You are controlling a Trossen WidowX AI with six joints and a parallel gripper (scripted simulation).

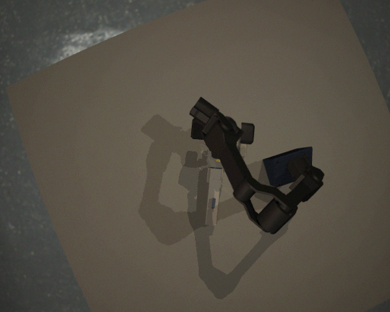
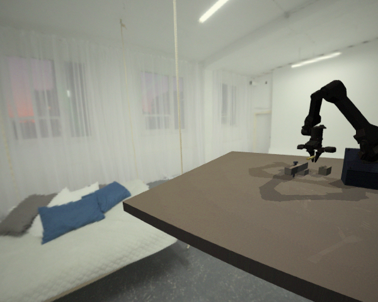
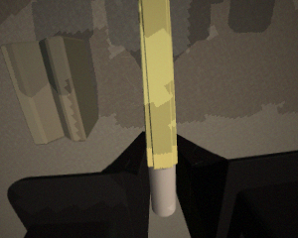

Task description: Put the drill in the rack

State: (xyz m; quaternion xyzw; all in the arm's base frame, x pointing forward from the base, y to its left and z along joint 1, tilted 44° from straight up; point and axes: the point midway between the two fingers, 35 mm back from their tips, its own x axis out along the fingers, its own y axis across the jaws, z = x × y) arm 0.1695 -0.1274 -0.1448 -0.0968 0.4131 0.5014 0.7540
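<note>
My gripper tip is now 30 mm to the right of the drill, 30 mm below it and 20 mm short of it. Round my gripper tip: rack 60 mm to the left, 40 mm behind, 30 mm below; block 160 mm to the left, 110 mm ahead, 10 mm below; blue key 190 mm to the left, 120 mm ahead.
</note>
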